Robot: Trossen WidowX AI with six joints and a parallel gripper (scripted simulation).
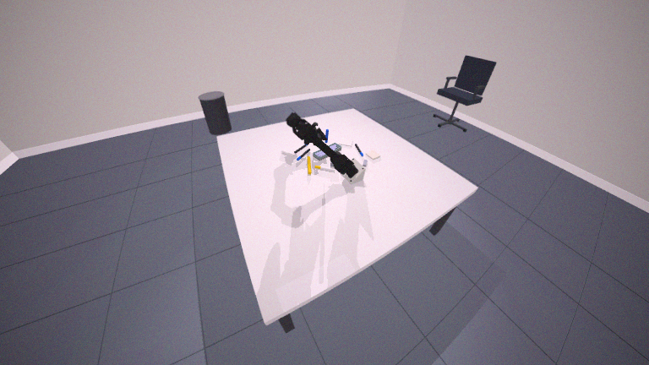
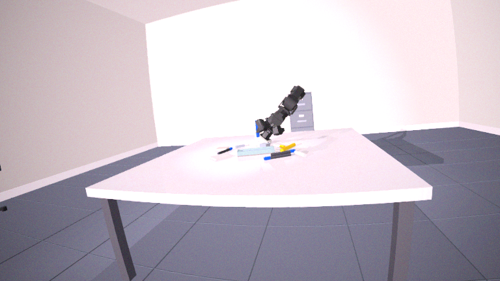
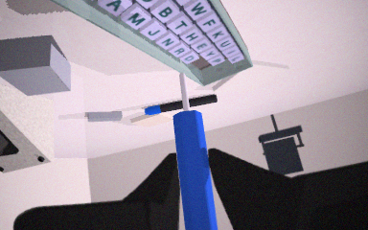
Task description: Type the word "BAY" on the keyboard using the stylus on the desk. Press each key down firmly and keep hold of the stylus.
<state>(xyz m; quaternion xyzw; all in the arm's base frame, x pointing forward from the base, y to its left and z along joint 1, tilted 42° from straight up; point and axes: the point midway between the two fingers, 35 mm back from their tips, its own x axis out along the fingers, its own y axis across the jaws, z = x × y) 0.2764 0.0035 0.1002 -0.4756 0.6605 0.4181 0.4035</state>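
Now: gripper tip 80 mm past the yellow marker, 150 mm to the right of it and 110 mm above it. From my gripper tip the other things lie so: white stylus tip (50 mm below); then blue stylus (10 mm below); then grey block (180 mm behind, 190 mm to the right, 110 mm below).
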